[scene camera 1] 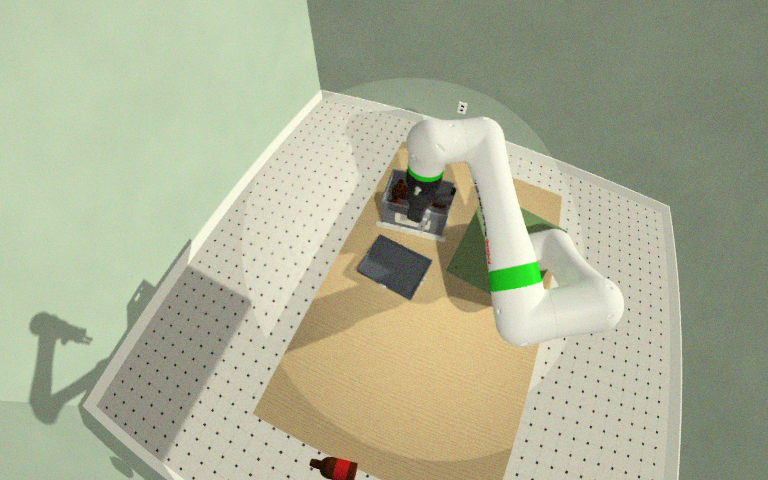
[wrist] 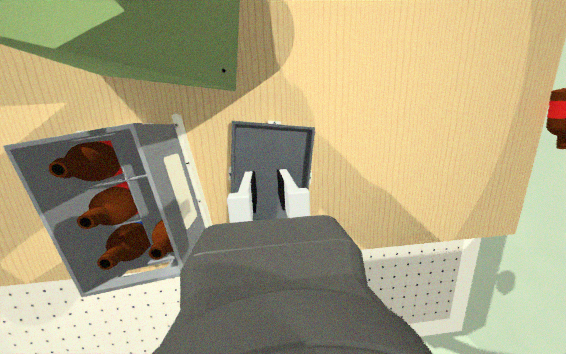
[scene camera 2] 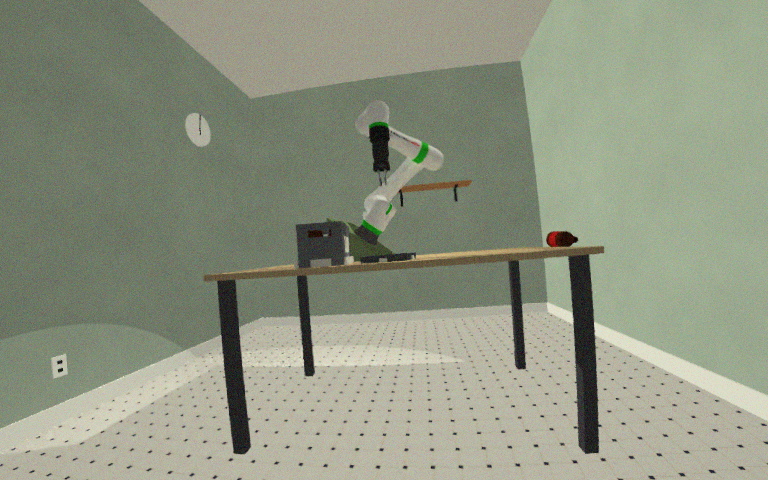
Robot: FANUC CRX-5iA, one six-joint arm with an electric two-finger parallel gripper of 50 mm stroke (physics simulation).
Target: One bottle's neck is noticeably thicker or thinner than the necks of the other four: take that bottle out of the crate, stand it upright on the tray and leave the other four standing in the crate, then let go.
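Frame: origin at the arm's base, x back, y right, z up, level; centimetres.
Seen in the pictures: gripper, fingertip midpoint: [scene camera 1: 422,226] [wrist: 266,183] [scene camera 2: 383,185]; arm's base at its link origin: [scene camera 2: 364,238].
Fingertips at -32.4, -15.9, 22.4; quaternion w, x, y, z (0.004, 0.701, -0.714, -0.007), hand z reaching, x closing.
Note:
Pixels of each thing's top centre, then the offset from my fingertips to it, as dx, dy, dz.
- dark tray at its top centre: [wrist: 271,177] [scene camera 1: 394,265] [scene camera 2: 390,254] -7.7, -1.2, -32.4
- brown bottle with a red label, top centre: [scene camera 1: 330,470] [scene camera 2: 562,230] +1.1, -80.3, -27.8
- grey crate at its top centre: [wrist: 105,218] [scene camera 1: 419,191] [scene camera 2: 324,225] -8.4, +26.8, -17.5
My gripper [scene camera 1: 422,222] [scene camera 2: 382,180] [wrist: 266,183] is empty, its fingers apart, high above the dark tray [scene camera 1: 393,266] [scene camera 2: 387,258] [wrist: 270,145]. No bottle stands on the tray. One brown bottle with a red label [scene camera 1: 340,469] [scene camera 2: 559,238] [wrist: 557,111] is on its side, far from the gripper. It shows past the table's edge in scene camera 1 and the wrist view; whether it rests on anything is unclear. The grey crate [scene camera 1: 436,224] [scene camera 2: 320,249] [wrist: 155,157] holds several brown bottles, among them one bottle [scene camera 1: 399,188] [wrist: 92,161] in a corner. Neck differences are unclear.
The wooden table [scene camera 1: 407,362] [scene camera 2: 481,258] [wrist: 400,100] carries the crate and tray side by side. A green sloped block [scene camera 1: 470,254] [scene camera 2: 368,246] [wrist: 190,60] stands beside them, partly under the arm. A wall shelf [scene camera 2: 436,186] is in the background.

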